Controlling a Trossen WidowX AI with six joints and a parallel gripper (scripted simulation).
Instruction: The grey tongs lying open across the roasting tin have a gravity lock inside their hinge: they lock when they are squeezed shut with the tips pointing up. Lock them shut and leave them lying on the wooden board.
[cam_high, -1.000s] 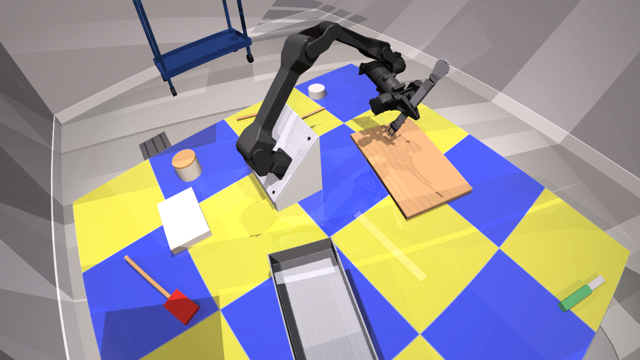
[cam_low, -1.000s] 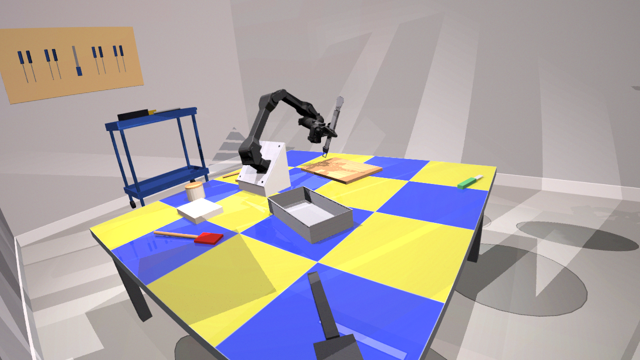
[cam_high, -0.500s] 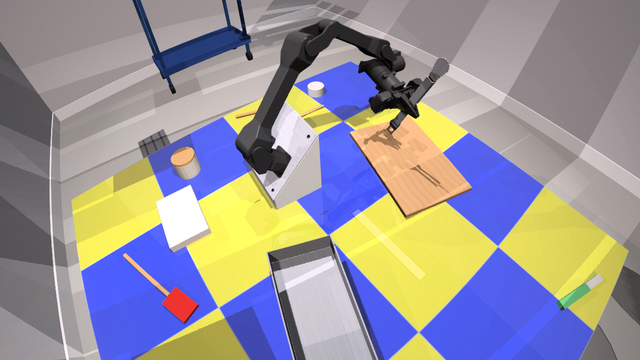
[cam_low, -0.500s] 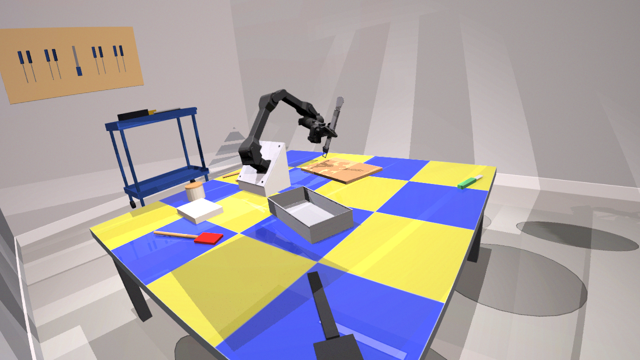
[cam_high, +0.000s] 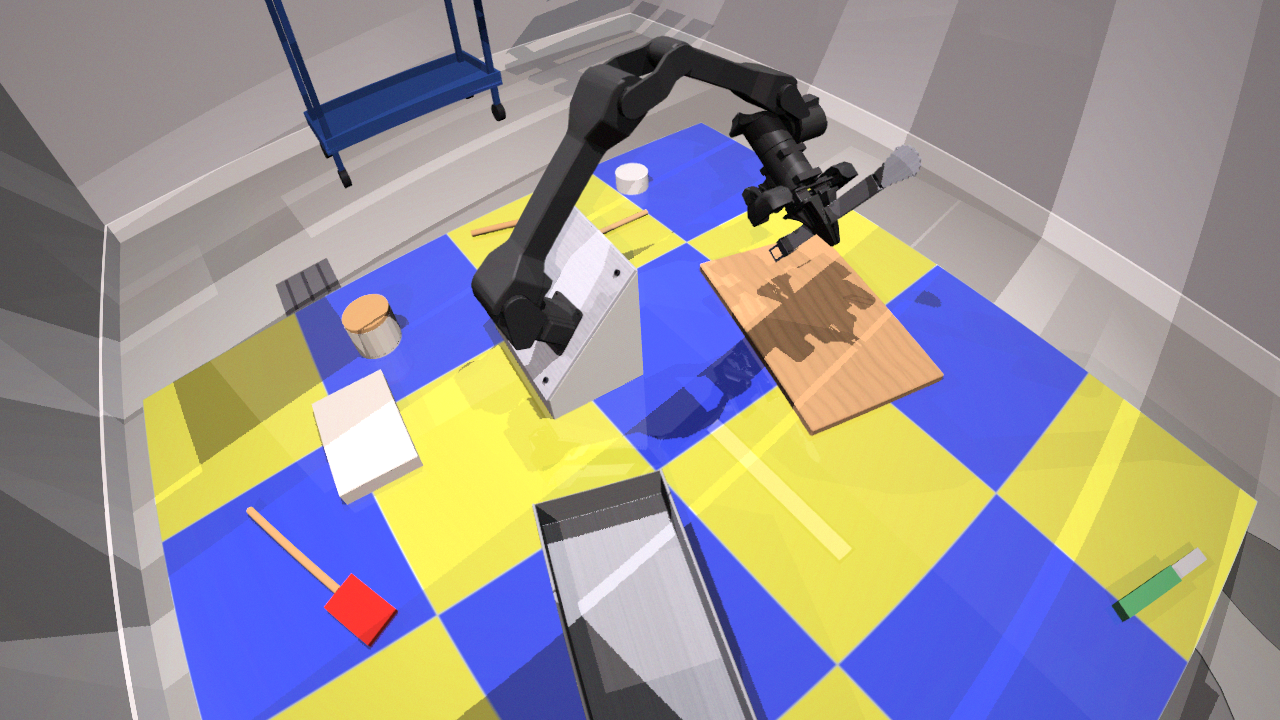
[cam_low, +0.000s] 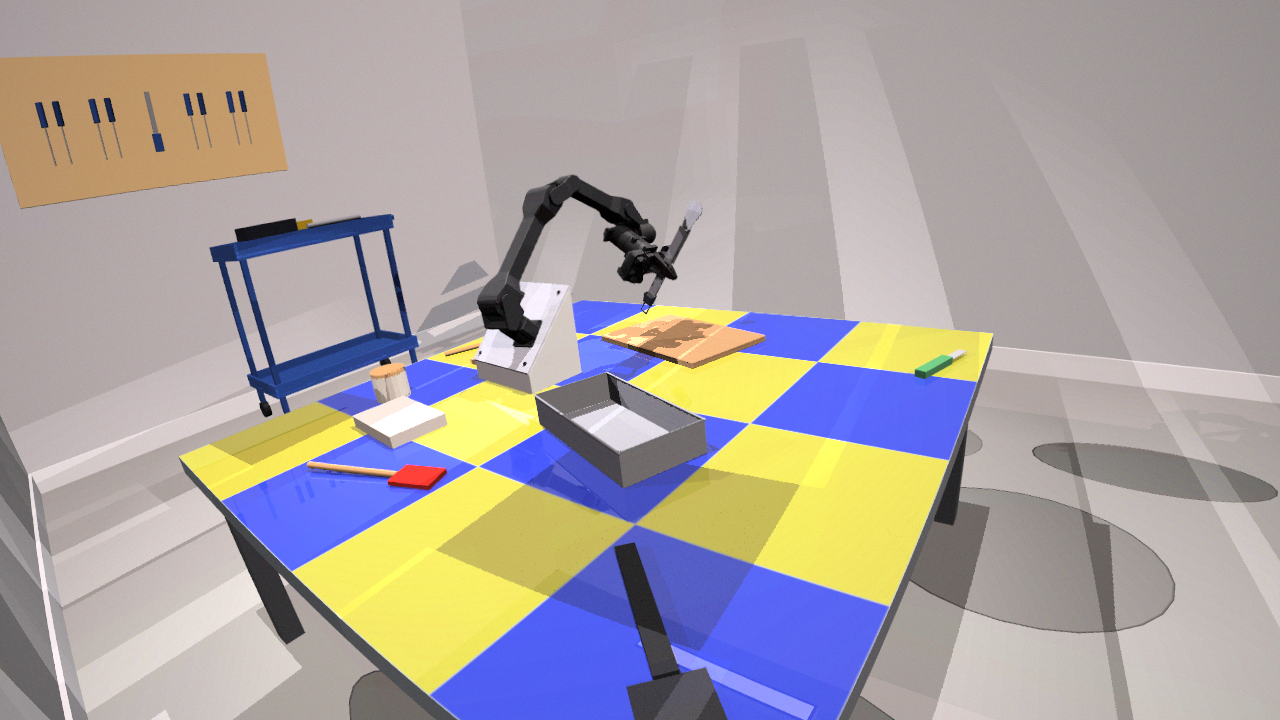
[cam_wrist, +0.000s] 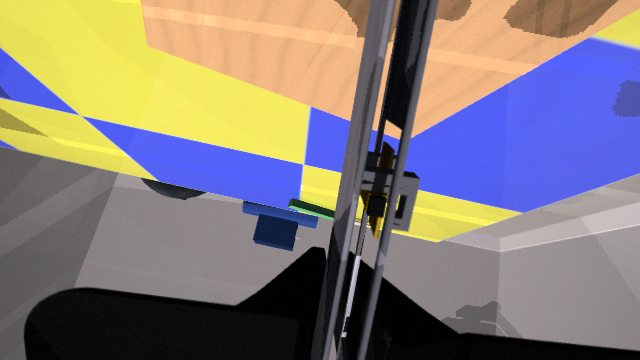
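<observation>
The yellow lock piece lies 50 mm behind my gripper tip and 10 mm below it. The rest, counted from my gripper tip: wooden board: 150 mm below; then tong arm: 60 mm above; then grey roasting tin: 490 mm to the right, 190 mm ahead, 130 mm below.
</observation>
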